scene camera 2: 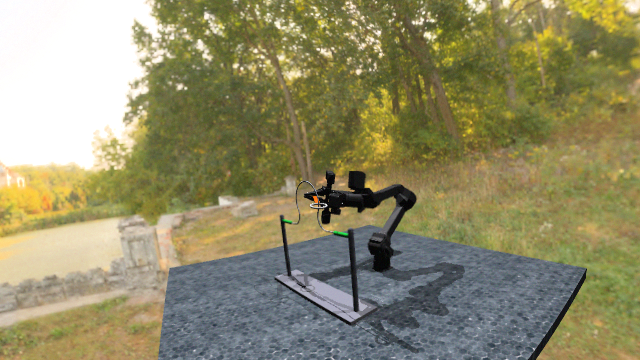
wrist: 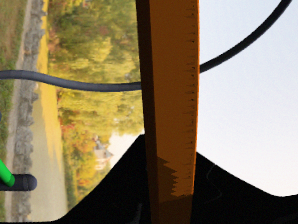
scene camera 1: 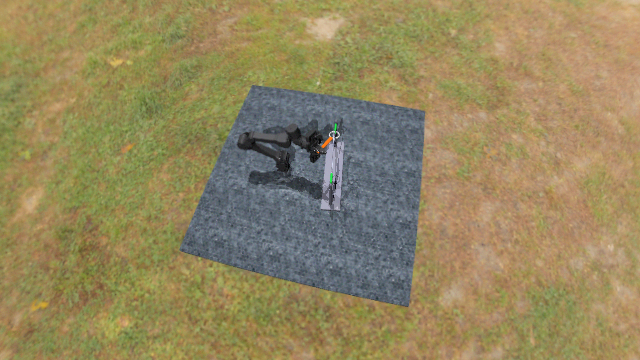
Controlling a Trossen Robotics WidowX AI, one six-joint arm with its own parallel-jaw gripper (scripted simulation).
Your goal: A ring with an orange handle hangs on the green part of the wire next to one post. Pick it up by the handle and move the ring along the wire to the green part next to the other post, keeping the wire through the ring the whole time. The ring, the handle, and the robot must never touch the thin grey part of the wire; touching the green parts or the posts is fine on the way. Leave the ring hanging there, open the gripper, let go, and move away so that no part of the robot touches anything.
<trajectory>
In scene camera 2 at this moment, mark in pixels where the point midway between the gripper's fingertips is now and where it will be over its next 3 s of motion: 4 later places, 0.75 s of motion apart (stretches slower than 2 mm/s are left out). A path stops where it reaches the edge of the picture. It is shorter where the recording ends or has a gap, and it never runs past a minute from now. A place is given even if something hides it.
My gripper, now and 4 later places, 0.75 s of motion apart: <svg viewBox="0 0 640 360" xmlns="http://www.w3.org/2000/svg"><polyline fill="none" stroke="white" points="303,195 303,198 304,218 312,243 324,262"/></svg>
</trajectory>
